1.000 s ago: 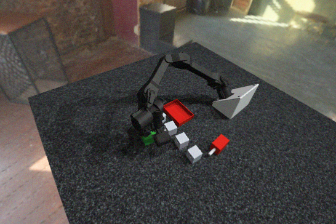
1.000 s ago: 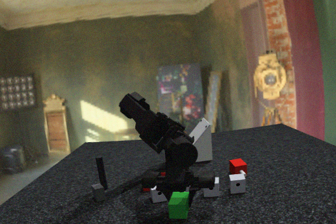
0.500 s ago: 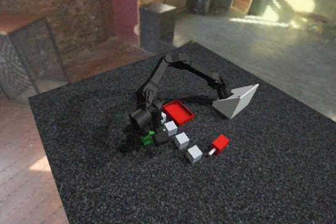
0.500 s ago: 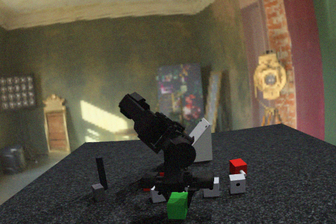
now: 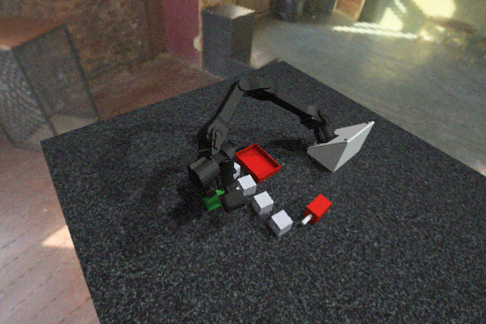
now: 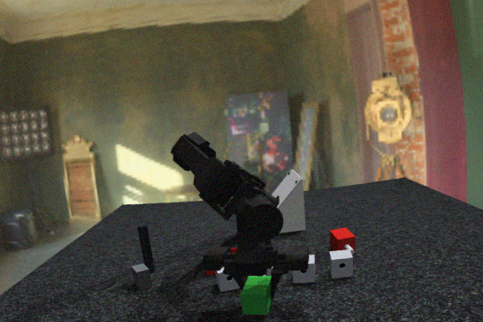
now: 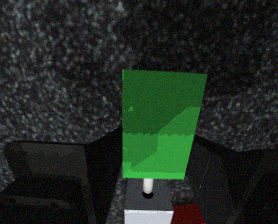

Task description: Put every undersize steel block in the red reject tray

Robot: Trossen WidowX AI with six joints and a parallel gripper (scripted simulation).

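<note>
My gripper tip is 2 cm below the green gauge and 1 cm past it. The rest, counted from my gripper tip: red reject tray: 19 cm behind, 7 cm to the right; then red gauge: 20 cm to the left, 20 cm behind, 1 cm above.
</note>
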